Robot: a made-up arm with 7 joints.
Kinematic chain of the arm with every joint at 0, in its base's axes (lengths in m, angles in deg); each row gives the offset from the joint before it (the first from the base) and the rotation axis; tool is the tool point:
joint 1: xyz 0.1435 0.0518 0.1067 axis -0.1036 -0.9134 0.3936
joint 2: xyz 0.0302 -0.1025 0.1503 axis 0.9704 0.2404 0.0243
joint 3: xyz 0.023 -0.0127 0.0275 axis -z
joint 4: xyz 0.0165 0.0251 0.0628 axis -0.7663 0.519 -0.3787
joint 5: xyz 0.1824 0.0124 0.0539 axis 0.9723 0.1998 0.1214
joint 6: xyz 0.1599 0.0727 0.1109 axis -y
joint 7: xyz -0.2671 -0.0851 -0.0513 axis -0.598 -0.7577 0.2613
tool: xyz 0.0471 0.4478 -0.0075
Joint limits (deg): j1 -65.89..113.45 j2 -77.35..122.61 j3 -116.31..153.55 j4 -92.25..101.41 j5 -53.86..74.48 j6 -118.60..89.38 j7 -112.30..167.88
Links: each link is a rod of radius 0.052 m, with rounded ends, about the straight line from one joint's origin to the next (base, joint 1, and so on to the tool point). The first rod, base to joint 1, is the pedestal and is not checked.
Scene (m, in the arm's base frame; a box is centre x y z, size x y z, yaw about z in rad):
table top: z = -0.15
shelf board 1: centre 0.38 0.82 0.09 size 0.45 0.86 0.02 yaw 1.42
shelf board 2: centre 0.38 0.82 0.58 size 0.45 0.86 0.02 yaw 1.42
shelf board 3: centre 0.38 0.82 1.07 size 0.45 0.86 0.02 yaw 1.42
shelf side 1: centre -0.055 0.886 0.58 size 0.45 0.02 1 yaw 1.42
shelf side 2: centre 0.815 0.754 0.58 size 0.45 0.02 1 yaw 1.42
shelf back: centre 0.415 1.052 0.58 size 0.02 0.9 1 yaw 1.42
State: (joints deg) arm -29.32 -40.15 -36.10 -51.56 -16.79 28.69 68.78
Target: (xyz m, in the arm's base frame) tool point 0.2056 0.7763 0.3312
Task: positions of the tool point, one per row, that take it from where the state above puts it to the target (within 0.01 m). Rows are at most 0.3 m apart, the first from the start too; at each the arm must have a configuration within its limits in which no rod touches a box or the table.
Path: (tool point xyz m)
1: 0.1584 0.4660 0.3313
2: 0.1723 0.5395 0.3014
3: 0.1889 0.6082 0.2867
4: 0.2033 0.6713 0.2877
5: 0.2104 0.7278 0.3034
6: 0.2056 0.7763 0.3312

